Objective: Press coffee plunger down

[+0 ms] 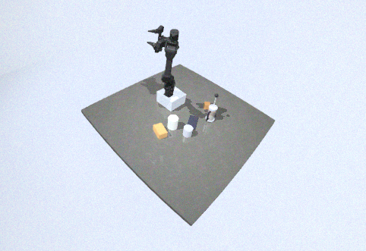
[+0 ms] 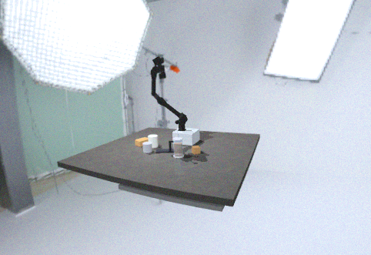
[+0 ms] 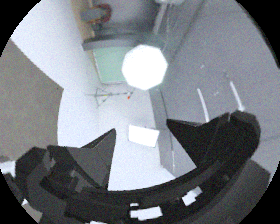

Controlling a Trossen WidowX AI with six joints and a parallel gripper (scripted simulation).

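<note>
The coffee press is 54 cm below my gripper tip, 47 cm ahead of it and 28 cm to the left of it.
</note>
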